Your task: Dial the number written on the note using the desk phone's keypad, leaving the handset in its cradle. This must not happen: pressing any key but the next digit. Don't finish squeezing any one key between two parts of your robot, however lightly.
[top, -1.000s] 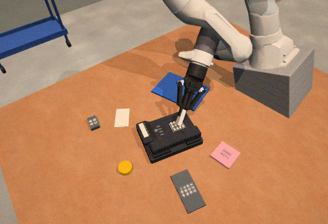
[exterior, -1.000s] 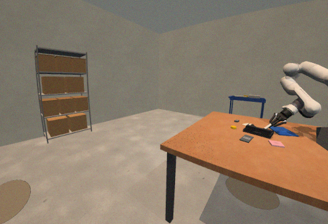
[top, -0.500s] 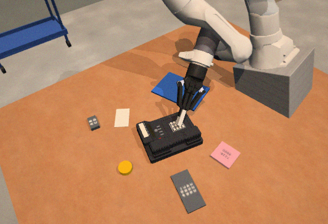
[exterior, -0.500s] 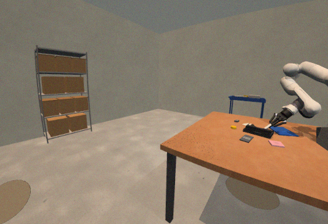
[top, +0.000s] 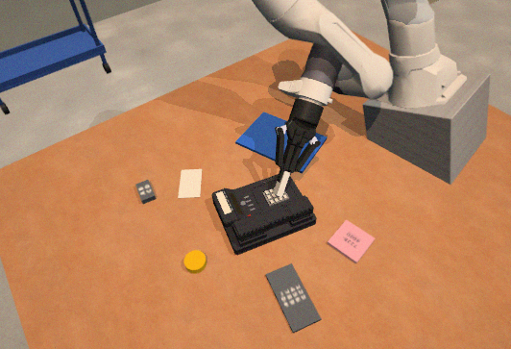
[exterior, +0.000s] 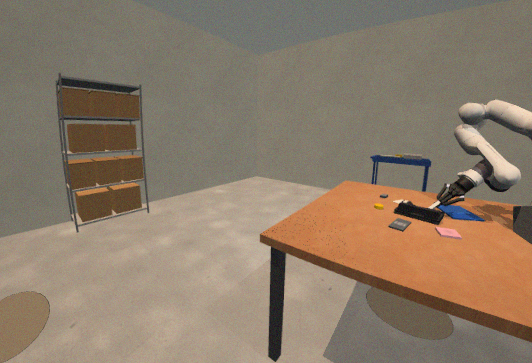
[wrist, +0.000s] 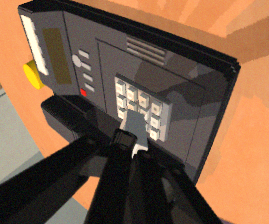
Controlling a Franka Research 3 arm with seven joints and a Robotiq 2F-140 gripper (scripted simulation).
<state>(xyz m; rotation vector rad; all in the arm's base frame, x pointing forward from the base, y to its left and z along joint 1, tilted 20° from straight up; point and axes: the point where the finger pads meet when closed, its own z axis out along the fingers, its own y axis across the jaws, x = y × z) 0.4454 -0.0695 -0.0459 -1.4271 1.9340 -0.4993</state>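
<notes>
Now: the handset 80 mm ahead of my hand, 60 mm to the left of it and 20 mm below it. From my hand the other things lie so: cream card 200 mm to the right, 170 mm ahead, 60 mm below; blue pad 160 mm to the right, 140 mm behind, 60 mm below; grey keypad slab 220 mm to the left, 160 mm ahead, 60 mm below.
</notes>
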